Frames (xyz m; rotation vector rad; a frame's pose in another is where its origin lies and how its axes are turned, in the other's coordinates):
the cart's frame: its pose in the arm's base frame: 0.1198 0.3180 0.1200 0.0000 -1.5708 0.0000
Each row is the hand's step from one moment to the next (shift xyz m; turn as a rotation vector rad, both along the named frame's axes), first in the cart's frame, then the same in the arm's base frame.
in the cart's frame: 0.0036 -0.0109 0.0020 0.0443 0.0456 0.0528
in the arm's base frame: -0.0020 -0.0109 0.0036 -0.0528 0.0456 0.0443
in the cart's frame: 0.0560 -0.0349 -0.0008 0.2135 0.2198 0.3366
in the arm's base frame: 0.0008 -0.0349 0.0560 -0.3366 0.2198 0.2135
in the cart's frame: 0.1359 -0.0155 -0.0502 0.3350 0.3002 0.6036
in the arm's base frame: 0.0502 -0.0155 0.1359 -0.6036 0.3002 0.3350
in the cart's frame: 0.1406 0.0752 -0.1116 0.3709 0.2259 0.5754
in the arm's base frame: 0.1116 0.0752 0.1406 -0.5754 0.2259 0.3709
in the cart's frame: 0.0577 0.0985 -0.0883 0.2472 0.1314 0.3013
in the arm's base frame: 0.0883 0.0985 0.0577 -0.3013 0.1314 0.2472
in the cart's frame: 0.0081 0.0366 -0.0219 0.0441 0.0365 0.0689
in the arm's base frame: 0.0219 0.0366 0.0081 -0.0689 0.0365 0.0441
